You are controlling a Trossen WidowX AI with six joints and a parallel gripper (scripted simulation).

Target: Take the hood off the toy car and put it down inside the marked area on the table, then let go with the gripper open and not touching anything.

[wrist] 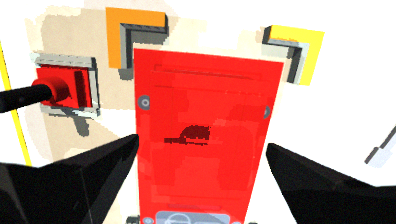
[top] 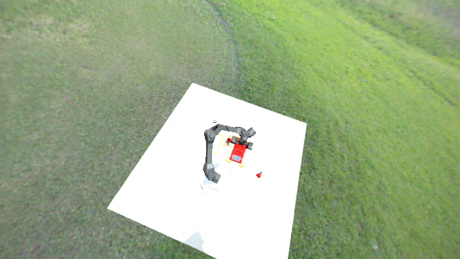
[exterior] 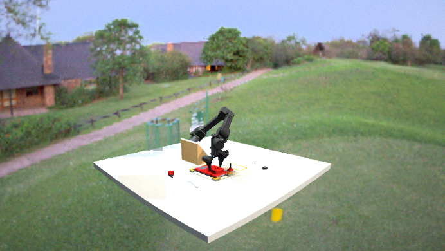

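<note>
The red hood is right at my gripper tip. From my gripper tip the other things lie so: thin grey tool: 3 cm ahead, 21 cm to the right, 4 cm below.
</note>
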